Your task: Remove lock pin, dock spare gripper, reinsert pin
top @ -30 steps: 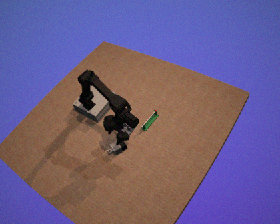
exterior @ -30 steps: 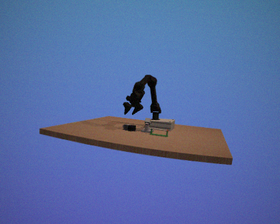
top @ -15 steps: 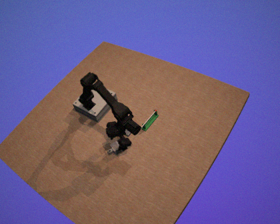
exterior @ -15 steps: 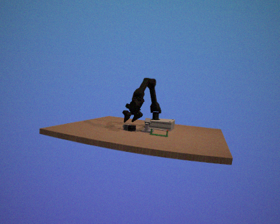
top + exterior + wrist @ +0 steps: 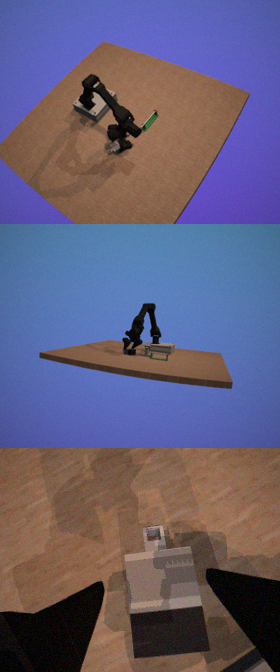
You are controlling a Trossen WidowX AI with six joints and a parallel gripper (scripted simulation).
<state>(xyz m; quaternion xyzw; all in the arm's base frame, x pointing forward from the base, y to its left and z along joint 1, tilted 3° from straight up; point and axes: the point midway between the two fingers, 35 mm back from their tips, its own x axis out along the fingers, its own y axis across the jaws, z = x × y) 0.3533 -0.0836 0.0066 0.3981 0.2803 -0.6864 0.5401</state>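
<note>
The spare gripper lies 2 cm below my gripper tip. Round my gripper tip: grey mount 6 cm behind, 15 cm to the left, 2 cm above; green rack 2 cm ahead, 27 cm to the left, 1 cm below.
</note>
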